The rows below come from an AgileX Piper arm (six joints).
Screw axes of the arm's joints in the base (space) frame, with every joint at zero. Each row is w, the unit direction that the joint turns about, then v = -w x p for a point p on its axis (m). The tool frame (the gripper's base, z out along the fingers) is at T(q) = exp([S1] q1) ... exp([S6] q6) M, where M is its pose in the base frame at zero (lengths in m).
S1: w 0 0 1 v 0 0 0
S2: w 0 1 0 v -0.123 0 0
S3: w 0 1 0 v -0.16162 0 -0.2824
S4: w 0.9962 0 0.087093 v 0 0.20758 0
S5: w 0 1 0 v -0.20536 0 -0.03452
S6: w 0.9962 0 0.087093 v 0 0.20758 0
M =
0.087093 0 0.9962 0.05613
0 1 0 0
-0.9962 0 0.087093 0.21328
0 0 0 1
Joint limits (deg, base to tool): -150..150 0..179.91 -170..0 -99.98..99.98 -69.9..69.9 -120..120
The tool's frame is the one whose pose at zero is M.
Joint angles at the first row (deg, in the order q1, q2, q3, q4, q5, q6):
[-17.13, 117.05, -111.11, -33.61, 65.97, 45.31]
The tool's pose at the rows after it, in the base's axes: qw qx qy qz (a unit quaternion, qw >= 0); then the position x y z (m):
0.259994, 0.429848, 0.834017, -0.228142, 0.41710, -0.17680, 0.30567
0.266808, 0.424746, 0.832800, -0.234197, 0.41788, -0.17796, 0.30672
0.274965, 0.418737, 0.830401, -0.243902, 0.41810, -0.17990, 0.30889
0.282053, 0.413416, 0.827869, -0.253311, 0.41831, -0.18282, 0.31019
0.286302, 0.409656, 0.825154, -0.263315, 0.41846, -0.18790, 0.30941
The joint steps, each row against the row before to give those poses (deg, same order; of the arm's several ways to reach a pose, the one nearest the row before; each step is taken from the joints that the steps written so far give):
[0.01, -0.02, 0.00, -0.33, -0.63, 0.00]
[0.00, 0.02, 0.01, -0.97, -0.71, -0.01]
[-0.05, -0.08, 0.00, -1.46, -0.72, 0.03]
[-0.19, 0.04, 0.00, -1.37, -0.78, 0.01]
[-0.46, 0.29, 0.01, -1.34, -0.77, 0.02]

